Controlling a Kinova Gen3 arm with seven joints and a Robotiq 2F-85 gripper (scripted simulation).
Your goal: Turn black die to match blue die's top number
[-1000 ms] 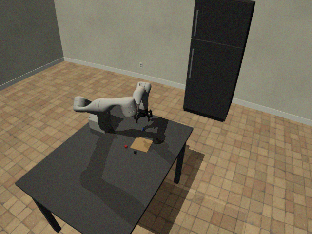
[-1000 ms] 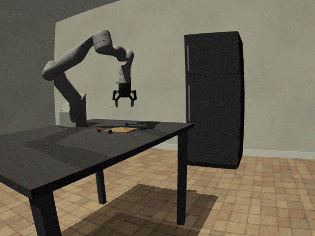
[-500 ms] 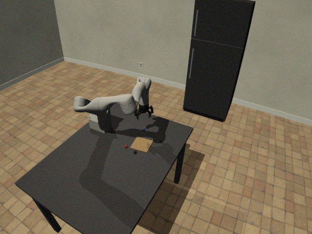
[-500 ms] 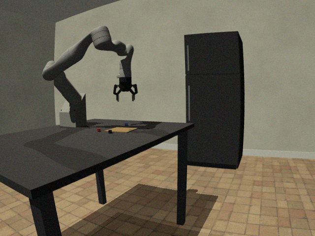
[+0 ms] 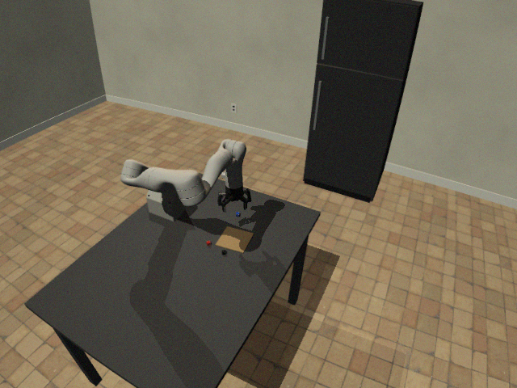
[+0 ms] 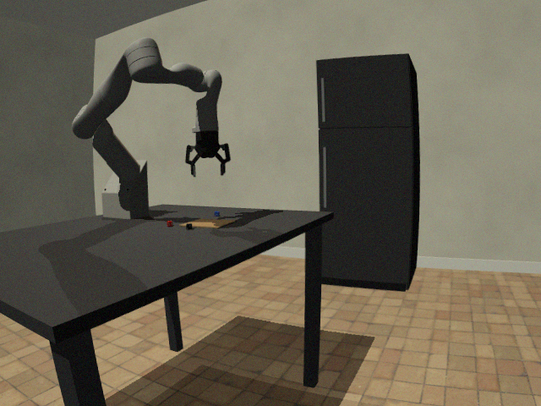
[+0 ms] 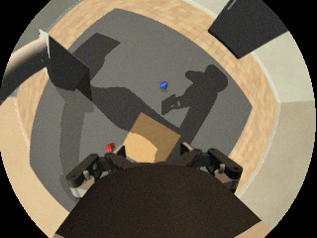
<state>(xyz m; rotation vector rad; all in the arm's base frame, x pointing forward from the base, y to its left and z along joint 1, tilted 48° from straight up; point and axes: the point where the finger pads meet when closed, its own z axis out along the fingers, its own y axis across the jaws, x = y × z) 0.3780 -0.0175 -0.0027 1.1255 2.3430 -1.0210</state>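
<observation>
My hand is 1 cm short of the black die, 13 cm to the left of it and 15 cm above it. The rest, counted from my hand: tan mat 1 cm ahead, 3 cm to the right, 16 cm below; then red die 8 cm behind, 11 cm to the right, 15 cm below; then blue die 6 cm behind, 14 cm to the left, 15 cm below.
</observation>
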